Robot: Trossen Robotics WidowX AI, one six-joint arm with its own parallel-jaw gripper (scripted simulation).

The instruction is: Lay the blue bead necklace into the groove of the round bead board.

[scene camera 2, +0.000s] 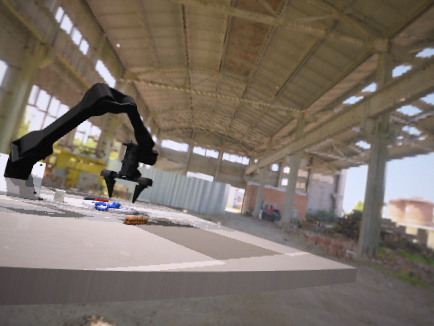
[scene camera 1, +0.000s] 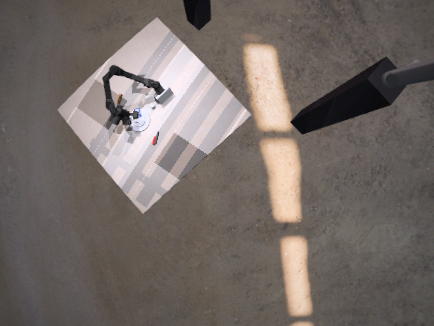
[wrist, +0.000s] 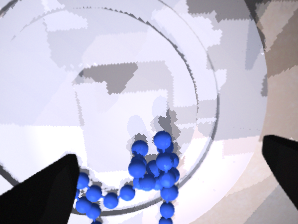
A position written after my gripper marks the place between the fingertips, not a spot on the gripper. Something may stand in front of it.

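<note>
Scene camera 2: my gripper [scene camera 2: 121, 200]. Wrist view: a round white bead board [wrist: 91, 85]; gripper [wrist: 171, 153] here too.
</note>
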